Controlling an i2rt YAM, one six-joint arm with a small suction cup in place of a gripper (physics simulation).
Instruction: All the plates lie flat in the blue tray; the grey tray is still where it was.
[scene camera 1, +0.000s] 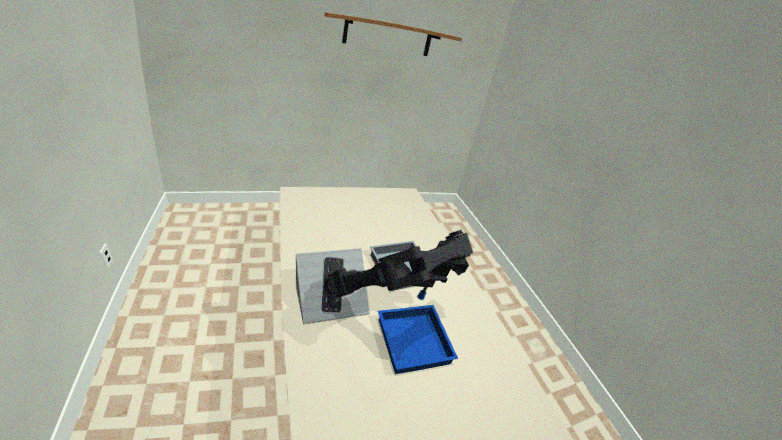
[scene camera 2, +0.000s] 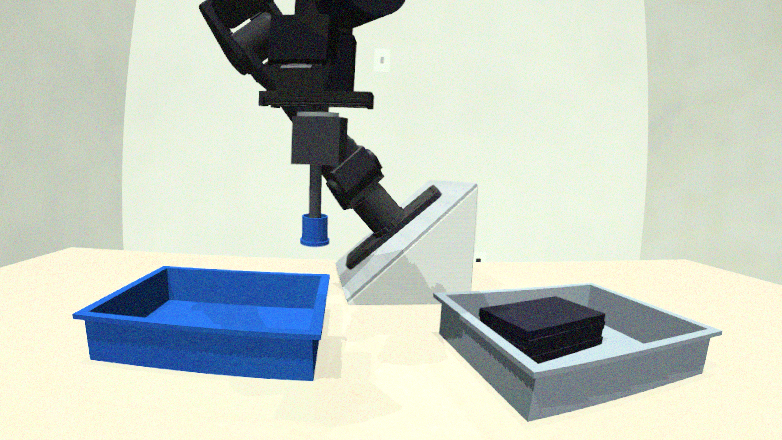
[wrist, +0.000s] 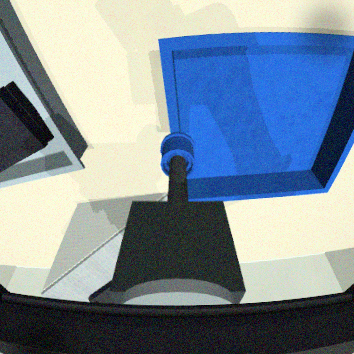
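Seen in the pictures: hand at its tool point: (scene camera 1: 420, 297) (scene camera 2: 314, 242) (wrist: 177, 147); arm's base at its link origin: (scene camera 1: 332, 284) (scene camera 2: 394, 228).
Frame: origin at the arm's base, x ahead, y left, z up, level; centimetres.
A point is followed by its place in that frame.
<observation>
Several dark square plates (scene camera 2: 541, 314) @[x 30.6, y 14.7, z -5.4 cm] (wrist: 22, 125) @[x 31.1, y 9.8, z -5.4 cm] lie flat in a stack in the grey tray (scene camera 1: 391, 244) @[x 30.3, y 28.9, z -4.7 cm] (scene camera 2: 617, 383) @[x 43.8, y 17.3, z -7.8 cm] (wrist: 55, 105) @[x 32.3, y 5.6, z -7.7 cm]; in scene camera 1 the arm hides them. The blue tray (scene camera 1: 421, 344) @[x 30.6, y -22.9, z -9.3 cm] (scene camera 2: 202, 347) @[x 38.5, y -19.6, z -6.8 cm] (wrist: 280, 90) @[x 32.2, y -23.3, z -9.2 cm] stands apart from the grey one, and no plate shows in it. My gripper, a blue suction cup (scene camera 1: 421, 294) (scene camera 2: 314, 230) (wrist: 177, 145), points down and is open, with no plate on it. It hangs above the table, near the blue tray's edge on the side toward the grey tray, higher than both rims.
The arm stands on a grey sloped base (scene camera 1: 311, 295) @[x -7.8, y -3.2, z -2.0 cm] (scene camera 2: 437, 262) @[x 12.4, y 5.6, z -3.2 cm] (wrist: 95, 260) @[x 11.0, y 4.1, z 2.4 cm] behind the two trays in scene camera 2. The trays and base share one cream table (scene camera 1: 339, 383) @[x -0.6, y -34.5, z -9.5 cm] (scene camera 2: 360, 404) @[x 41.8, y -5.0, z -9.5 cm]. A wooden shelf (scene camera 1: 393, 25) hangs high on the far wall.
</observation>
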